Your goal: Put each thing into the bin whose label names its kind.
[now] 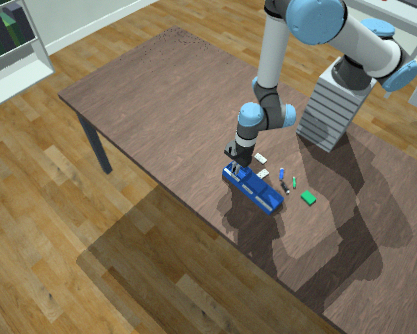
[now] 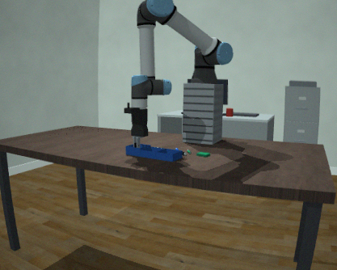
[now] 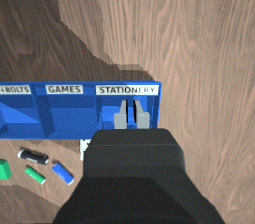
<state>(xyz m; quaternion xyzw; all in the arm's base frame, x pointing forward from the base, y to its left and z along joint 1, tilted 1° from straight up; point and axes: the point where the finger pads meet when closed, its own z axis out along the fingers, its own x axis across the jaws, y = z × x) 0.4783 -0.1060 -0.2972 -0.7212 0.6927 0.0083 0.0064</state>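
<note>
Right now my hand is 10 mm past the blue three-part bin, 90 mm to the right of it and 20 mm above it. Also, from my hand: blue cylinder: 140 mm behind, 130 mm to the left, 30 mm below; black cylinder: 110 mm behind, 180 mm to the left, 30 mm below; green cylinder: 150 mm behind, 190 mm to the left, 30 mm below.
</note>
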